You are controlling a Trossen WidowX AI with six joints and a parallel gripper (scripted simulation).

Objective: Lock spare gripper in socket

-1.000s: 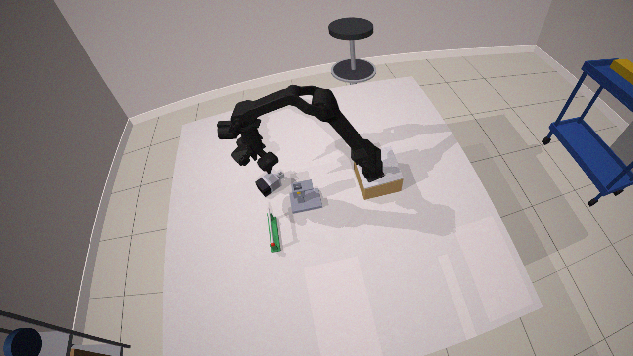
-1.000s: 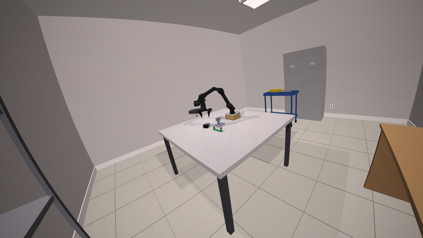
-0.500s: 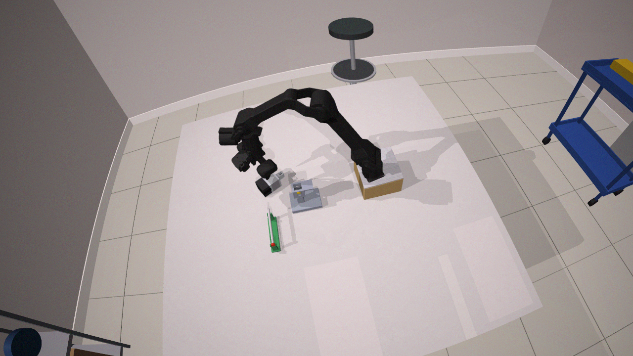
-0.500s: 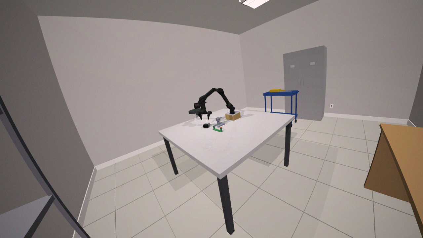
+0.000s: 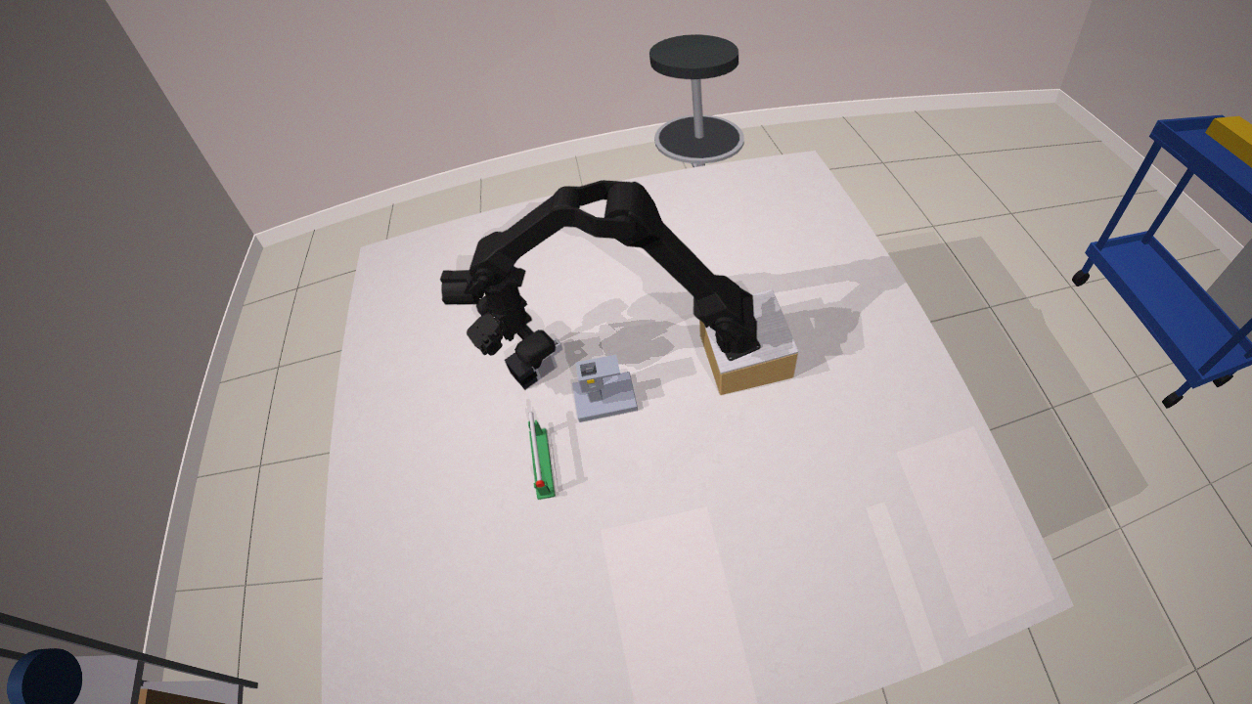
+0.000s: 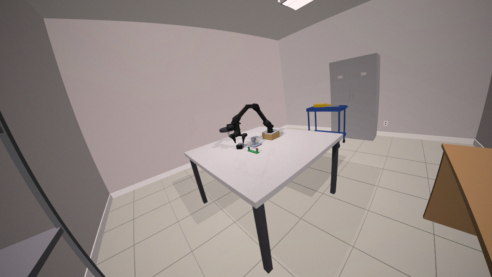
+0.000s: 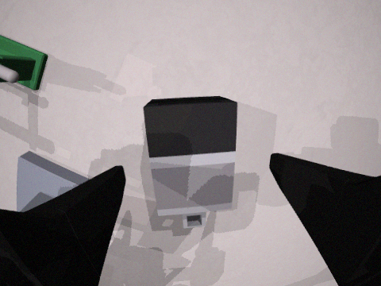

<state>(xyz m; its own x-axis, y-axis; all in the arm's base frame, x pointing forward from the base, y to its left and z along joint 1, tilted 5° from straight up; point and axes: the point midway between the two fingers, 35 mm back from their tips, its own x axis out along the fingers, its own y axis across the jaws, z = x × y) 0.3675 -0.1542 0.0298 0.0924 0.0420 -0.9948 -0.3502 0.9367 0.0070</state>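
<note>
Now: gripper tip 2 cm past the spare gripper and 3 cm above it. The rest, counted from my gripper tip: green pin rest (3 cm ahead, 21 cm to the left, 3 cm below); grey mount (11 cm behind, 12 cm to the left).
</note>
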